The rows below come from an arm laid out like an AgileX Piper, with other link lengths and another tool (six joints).
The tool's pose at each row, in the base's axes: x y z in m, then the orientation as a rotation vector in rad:
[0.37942, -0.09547, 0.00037, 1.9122, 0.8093, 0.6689]
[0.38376, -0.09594, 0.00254, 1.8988, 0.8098, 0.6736]
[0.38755, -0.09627, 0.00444, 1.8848, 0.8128, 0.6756]
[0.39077, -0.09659, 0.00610, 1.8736, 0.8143, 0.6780]
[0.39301, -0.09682, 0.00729, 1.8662, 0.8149, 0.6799]
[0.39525, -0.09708, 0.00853, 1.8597, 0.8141, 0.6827]
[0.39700, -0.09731, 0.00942, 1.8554, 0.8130, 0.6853]
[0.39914, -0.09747, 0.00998, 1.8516, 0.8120, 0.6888]
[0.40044, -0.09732, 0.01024, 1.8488, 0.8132, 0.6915]
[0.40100, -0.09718, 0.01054, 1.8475, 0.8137, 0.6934]
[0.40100, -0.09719, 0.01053, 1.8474, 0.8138, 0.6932]
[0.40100, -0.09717, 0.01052, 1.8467, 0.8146, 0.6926]
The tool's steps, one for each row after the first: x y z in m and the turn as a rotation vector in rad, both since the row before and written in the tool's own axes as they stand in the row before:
[0.00266, 0.00324, 0.00248, -0.0117, 0.0038, -0.0041]
[0.00236, 0.00279, 0.00217, -0.0109, 0.0031, -0.0069]
[0.00196, 0.00242, 0.00188, -0.0092, 0.0027, -0.0047]
[0.00135, 0.00171, 0.00131, -0.0062, 0.0018, -0.0027]
[0.00133, 0.00176, 0.00132, -0.0062, 0.0018, -0.0012]
[0.00100, 0.00131, 0.00109, -0.0044, 0.0014, -0.0001]
[0.00126, 0.00107, 0.00148, -0.0040, 0.0021, 0.0005]
[0.00095, 0.00050, 0.00080, -0.0021, 0.0026, -0.0007]
[0.00049, 0.00036, 0.00023, -0.0011, 0.0016, 0.0000]
[-0.00001, -0.00001, 0.00001, 0.0000, -0.0001, -0.0002]
[0.00001, -0.00002, -0.00001, -0.0002, 0.0000, -0.0010]

